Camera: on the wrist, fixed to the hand. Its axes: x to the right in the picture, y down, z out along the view.
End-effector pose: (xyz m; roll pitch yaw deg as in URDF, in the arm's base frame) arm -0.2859 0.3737 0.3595 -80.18 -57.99 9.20
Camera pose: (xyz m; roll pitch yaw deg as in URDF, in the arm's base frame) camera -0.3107 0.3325 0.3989 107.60 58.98 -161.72
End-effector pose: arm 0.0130 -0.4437 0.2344 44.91 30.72 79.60
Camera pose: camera 0.0276 -0.4613 0.1766 -23.18 -27.58 -104.63
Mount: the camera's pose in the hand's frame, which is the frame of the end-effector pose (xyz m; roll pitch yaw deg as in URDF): 0.0169 -0.0528 -0.0281 19.65 4.82 179.51
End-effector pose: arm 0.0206 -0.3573 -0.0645 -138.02 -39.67 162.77
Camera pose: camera 0.0364 -0.3836 -0.0104 160.43 36.33 -12.78
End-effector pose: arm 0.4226 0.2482 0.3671 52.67 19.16 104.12
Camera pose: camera 0.4328 0.2473 0.3058 -31.68 -16.58 -80.19
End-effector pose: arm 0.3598 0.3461 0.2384 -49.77 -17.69 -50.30
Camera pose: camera 0.3230 0.3034 0.2646 70.64 21.14 133.31
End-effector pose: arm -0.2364 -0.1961 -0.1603 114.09 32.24 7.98
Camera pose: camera -0.2482 -0.1501 -0.2004 -91.61 -34.55 -177.12
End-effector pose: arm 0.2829 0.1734 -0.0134 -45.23 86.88 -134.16
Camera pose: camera 0.2290 0.1999 -0.0293 40.78 -82.48 70.04
